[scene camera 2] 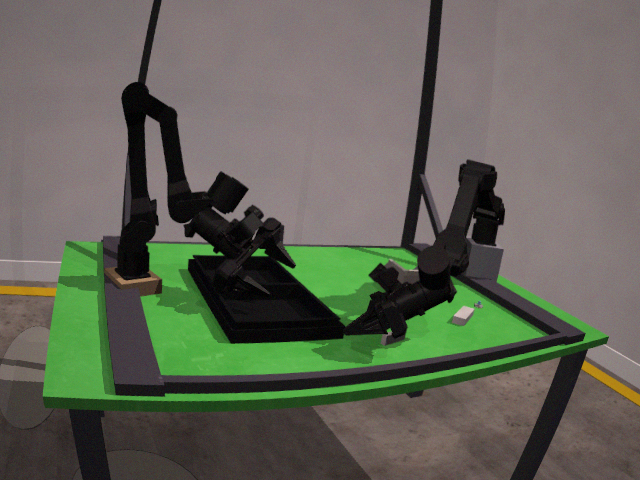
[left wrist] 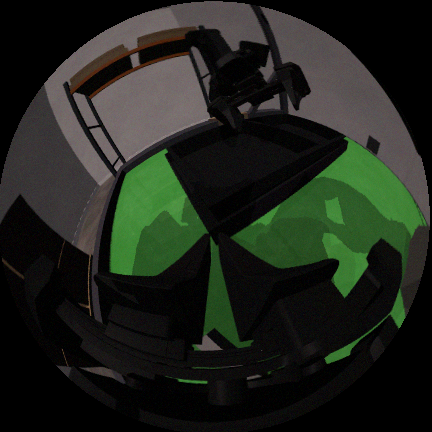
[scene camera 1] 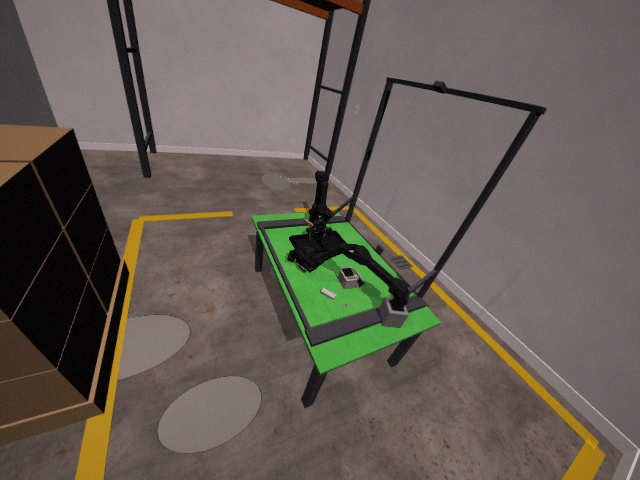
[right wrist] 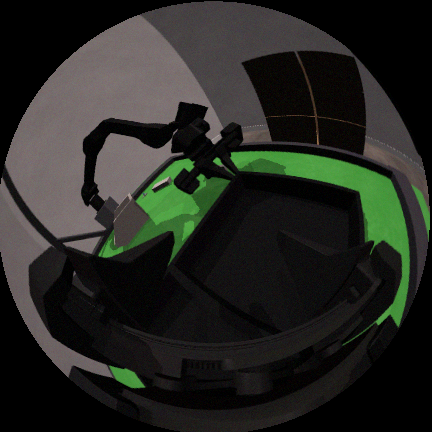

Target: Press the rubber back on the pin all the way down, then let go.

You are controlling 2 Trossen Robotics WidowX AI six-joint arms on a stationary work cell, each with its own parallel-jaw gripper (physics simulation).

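Places are measured from the left arm's base along level axes (x back, y up, z left), in metres.
Pixels of known places: left gripper, fingertip midpoint: (scene camera 2: 343, 332) (left wrist: 213, 237) (right wrist: 240, 179); right gripper, fingertip midpoint: (scene camera 2: 282, 281) (left wrist: 264, 117) (scene camera 1: 315, 241) (right wrist: 227, 236); left arm's base at its link origin: (scene camera 2: 483, 242) (scene camera 1: 396, 305) (right wrist: 101, 206); right arm's base at its link origin: (scene camera 2: 132, 273) (scene camera 1: 313, 221).
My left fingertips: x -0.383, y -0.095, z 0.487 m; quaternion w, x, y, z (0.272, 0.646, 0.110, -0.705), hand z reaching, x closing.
Ahead of a thing's pixels: the offset from my left fingertips to its top centre. "*": to the spot under its first point.
I cannot make out a rubber or a pin. A pale block @[dx +0.269, dy +0.004, dz -0.164 m] (scene camera 1: 328, 293) (scene camera 2: 462, 315) (right wrist: 161, 184) lies on the table with a tiny bluish-grey piece @[dx +0.334, dy -0.003, dz -0.260 m] (scene camera 1: 346, 305) (scene camera 2: 478, 304) (right wrist: 144, 194) beside it. My left gripper (scene camera 2: 346, 331) (left wrist: 213, 237) (right wrist: 240, 179) is low at the near corner of the black tray @[dx -0.175, dy +0.025, dz -0.122 m] (scene camera 2: 284, 333) (left wrist: 280, 192), its fingertips close together. I see nothing between its fingers, though contact with the tray is hard to judge. My right gripper (scene camera 2: 281, 280) (right wrist: 227, 236) (left wrist: 264, 117) is open and empty above the tray.
A second pale block @[dx +0.094, dy +0.008, dz -0.009 m] (scene camera 2: 393, 338) shows partly under the left gripper. A grey open-topped holder @[* dx +0.215, dy +0.057, dz -0.273 m] (scene camera 1: 349, 281) (right wrist: 131, 221) stands on the green table behind the left forearm. Dark rails (scene camera 2: 310, 381) edge the table. A dark frame (scene camera 1: 480, 96) rises behind it.
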